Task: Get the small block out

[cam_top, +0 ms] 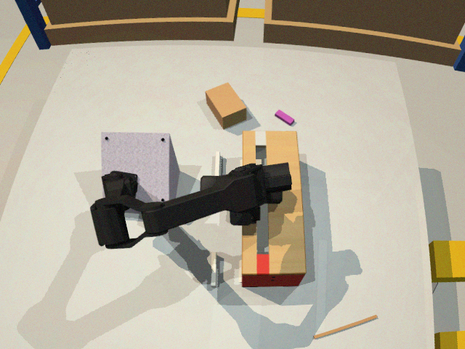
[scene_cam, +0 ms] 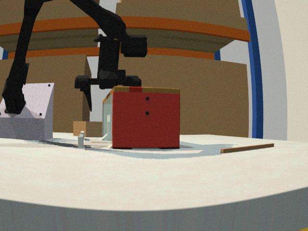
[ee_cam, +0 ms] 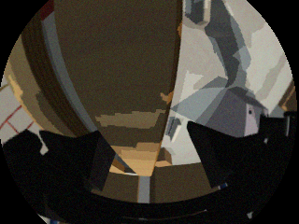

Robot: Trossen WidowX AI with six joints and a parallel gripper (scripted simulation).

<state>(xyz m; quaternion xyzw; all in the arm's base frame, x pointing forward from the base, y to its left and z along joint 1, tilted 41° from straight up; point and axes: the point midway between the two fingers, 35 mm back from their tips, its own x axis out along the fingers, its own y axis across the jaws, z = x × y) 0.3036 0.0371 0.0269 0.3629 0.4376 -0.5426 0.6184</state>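
My gripper tip is 4 cm short of the box, 2 cm to the left of it and 2 cm above it. From my gripper tip the other things lie so: thin wooden stick (31 cm ahead, 30 cm to the right, 8 cm below); then blue block (5 cm ahead, 3 cm to the left).
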